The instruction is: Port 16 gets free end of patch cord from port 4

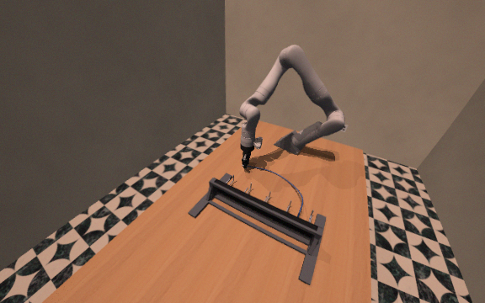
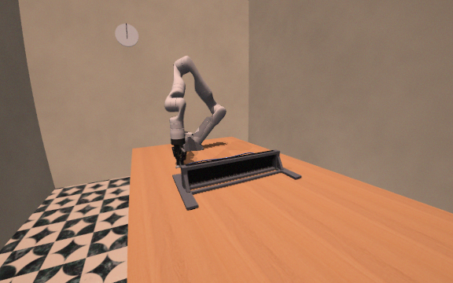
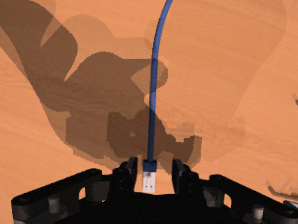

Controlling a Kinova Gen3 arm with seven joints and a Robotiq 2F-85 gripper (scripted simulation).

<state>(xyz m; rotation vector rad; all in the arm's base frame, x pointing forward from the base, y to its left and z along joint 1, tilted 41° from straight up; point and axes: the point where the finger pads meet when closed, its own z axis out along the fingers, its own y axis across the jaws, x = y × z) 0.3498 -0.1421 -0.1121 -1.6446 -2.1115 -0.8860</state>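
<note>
Now: the patch cord plug 2 cm to the right of my hand and 2 cm below it.
</note>
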